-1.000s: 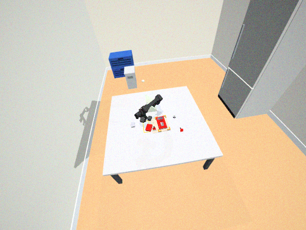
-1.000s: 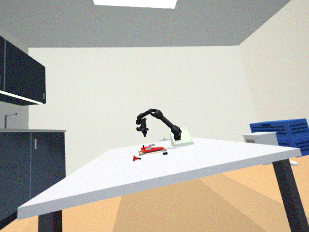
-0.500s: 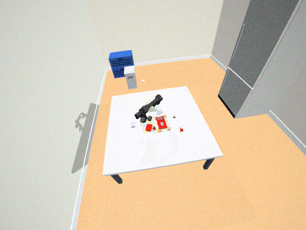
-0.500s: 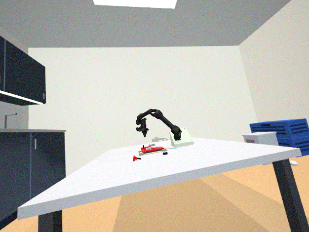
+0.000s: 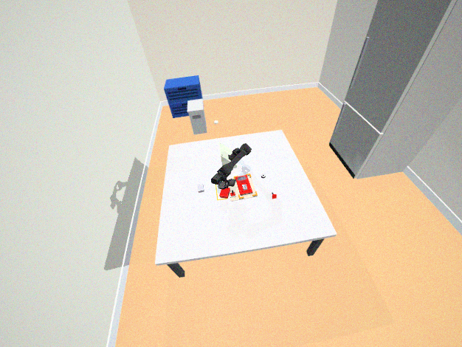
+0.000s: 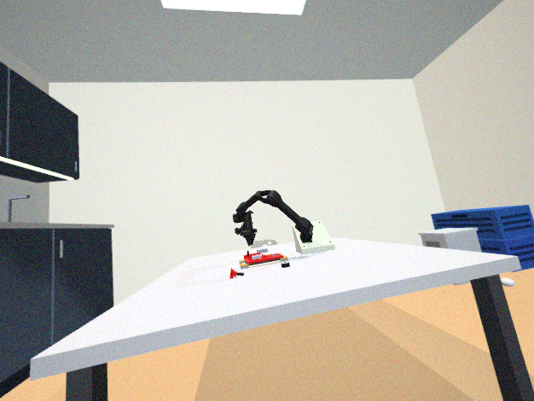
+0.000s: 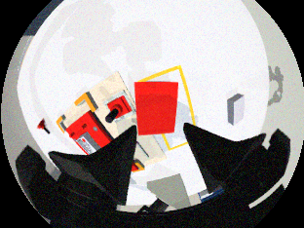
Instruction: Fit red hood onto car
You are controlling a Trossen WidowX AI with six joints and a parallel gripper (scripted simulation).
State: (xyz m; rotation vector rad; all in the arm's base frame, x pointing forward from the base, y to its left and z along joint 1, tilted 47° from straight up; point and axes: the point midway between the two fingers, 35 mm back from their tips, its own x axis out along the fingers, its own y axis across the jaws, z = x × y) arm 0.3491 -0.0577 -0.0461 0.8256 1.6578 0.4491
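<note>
The red hood lies 6 cm below my gripper tip. From my gripper tip the other things lie so: jig 16 cm to the left, 7 cm below, 5 cm behind; then black wheel 35 cm to the left, 16 cm behind, 7 cm below.
</note>
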